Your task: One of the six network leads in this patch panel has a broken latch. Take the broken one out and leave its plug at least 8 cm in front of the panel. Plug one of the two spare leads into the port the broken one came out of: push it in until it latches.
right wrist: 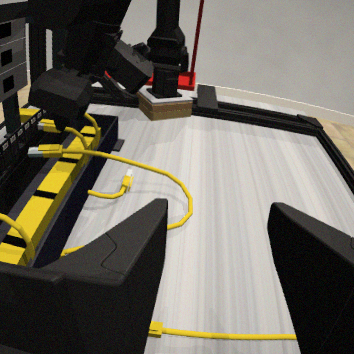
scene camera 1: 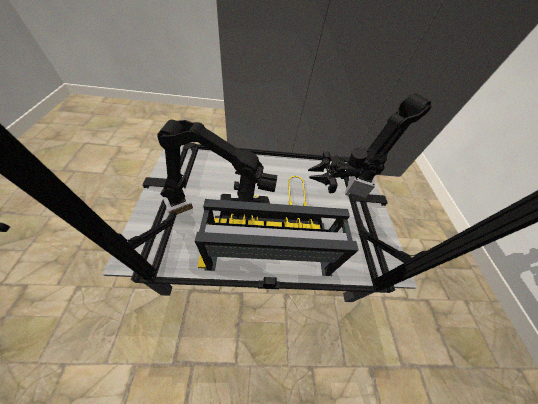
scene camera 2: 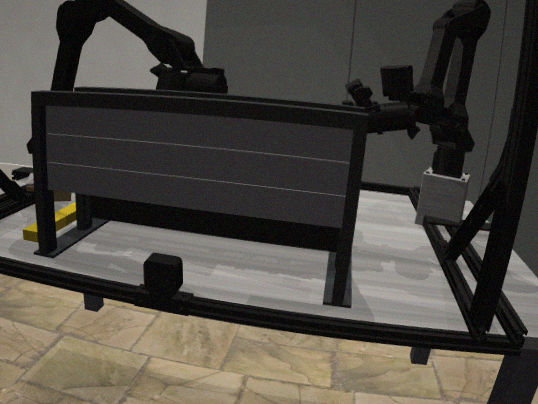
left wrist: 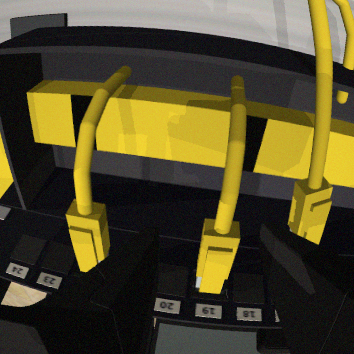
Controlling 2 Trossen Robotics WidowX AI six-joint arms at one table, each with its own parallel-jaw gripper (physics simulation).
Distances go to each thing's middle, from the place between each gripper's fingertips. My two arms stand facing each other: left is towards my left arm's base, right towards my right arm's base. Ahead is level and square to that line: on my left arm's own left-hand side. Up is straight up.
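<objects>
From the patch panel (left wrist: pixel 172 307), my left gripper is 60 mm past it, 110 mm to the left of it, and 10 mm below it.
As for my right hand, the panel is 180 mm to the left of that one, 190 mm behind it and 100 mm below it.
</objects>
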